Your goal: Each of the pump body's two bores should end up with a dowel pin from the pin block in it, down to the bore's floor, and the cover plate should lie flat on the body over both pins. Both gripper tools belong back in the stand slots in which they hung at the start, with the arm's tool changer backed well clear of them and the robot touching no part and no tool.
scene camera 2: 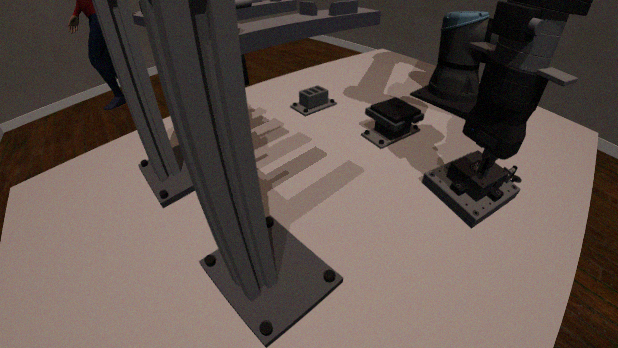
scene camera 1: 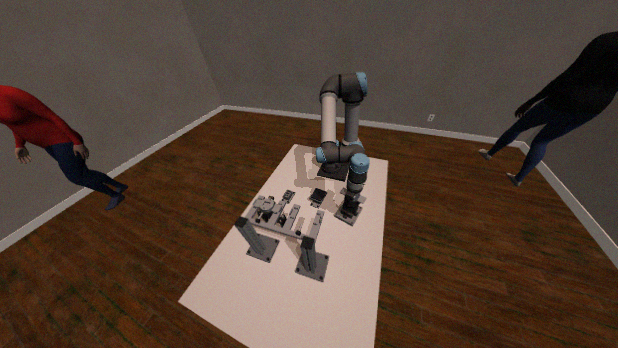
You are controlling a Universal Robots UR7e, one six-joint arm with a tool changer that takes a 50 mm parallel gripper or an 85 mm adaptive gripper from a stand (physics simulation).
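Places are measured from the arm's base along level axes (x back, y down, z right), in millimetres.
Pixels of known places: arm's base, origin of the base link: (scene camera 2: 453, 92) (scene camera 1: 331, 167).
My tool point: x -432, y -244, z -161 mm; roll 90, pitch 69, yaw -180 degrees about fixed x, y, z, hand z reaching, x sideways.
Ahead of a thing's pixels: the offset from my tool point to its middle. "spot": to the spot under its first point.
My gripper (scene camera 1: 350, 208) (scene camera 2: 484, 170) points down over the pump body @(spot: dx +7, dy +207, dz -9 mm) (scene camera 2: 477, 184), its narrow fingers at the body's top. Whether they are open or shut, and whether a pin is between them, is too small and dark to tell. The body is a dark block on a grey fixture plate @(dx +53, dy +240, dz -2 mm) (scene camera 1: 345, 218) (scene camera 2: 472, 214). The bores' insides are not discernible. The grey pin block @(dx +94, dy +237, dz +403 mm) (scene camera 1: 288, 194) (scene camera 2: 313, 99) has dark openings on top; pins cannot be made out. The dark cover plate @(dx +114, dy +202, dz +198 mm) (scene camera 1: 319, 193) (scene camera 2: 395, 109) lies flat on its pedestal. Another gripper tool @(dx -165, dy +47, dz +367 mm) (scene camera 1: 267, 205) hangs in the stand's left slot.
The tool stand has a crossbar (scene camera 1: 280, 230) (scene camera 2: 320, 23) with forward arms and two posts @(spot: dx -312, dy +63, dz +147 mm) (scene camera 1: 308, 257) (scene camera 2: 220, 150) on broad bolted feet. The arm's base (scene camera 1: 333, 171) (scene camera 2: 452, 82) is at the table's back. Two people (scene camera 1: 37, 120) (scene camera 1: 575, 85) stand beyond the table.
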